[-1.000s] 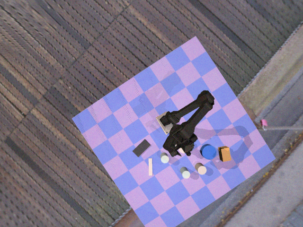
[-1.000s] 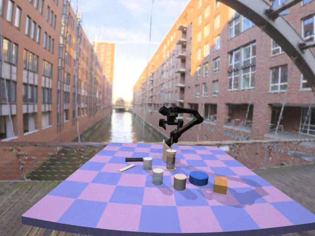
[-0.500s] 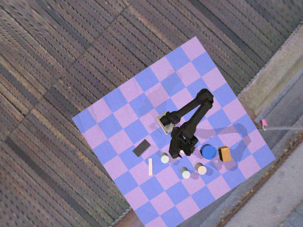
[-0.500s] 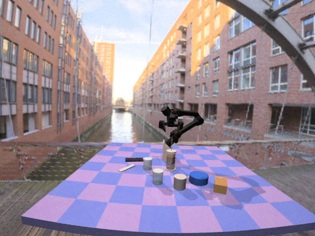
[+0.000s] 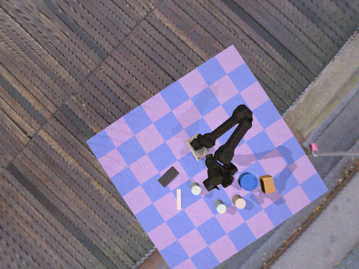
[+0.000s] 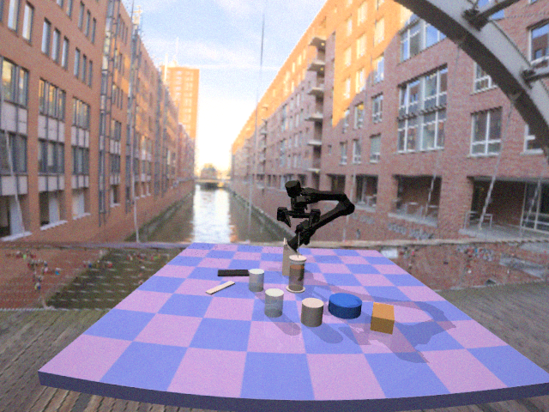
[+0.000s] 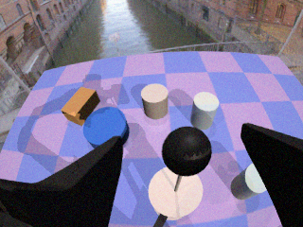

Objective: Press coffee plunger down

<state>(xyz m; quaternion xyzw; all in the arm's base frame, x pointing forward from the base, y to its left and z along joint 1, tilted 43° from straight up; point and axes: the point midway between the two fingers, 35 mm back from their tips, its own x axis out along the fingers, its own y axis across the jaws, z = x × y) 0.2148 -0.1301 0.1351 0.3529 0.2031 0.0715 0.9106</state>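
My gripper tip is 20 mm past the coffee press, 10 mm to the right of it and 140 mm above it. Round my gripper tip: blue disc: 190 mm ahead, 160 mm to the left, 250 mm below.
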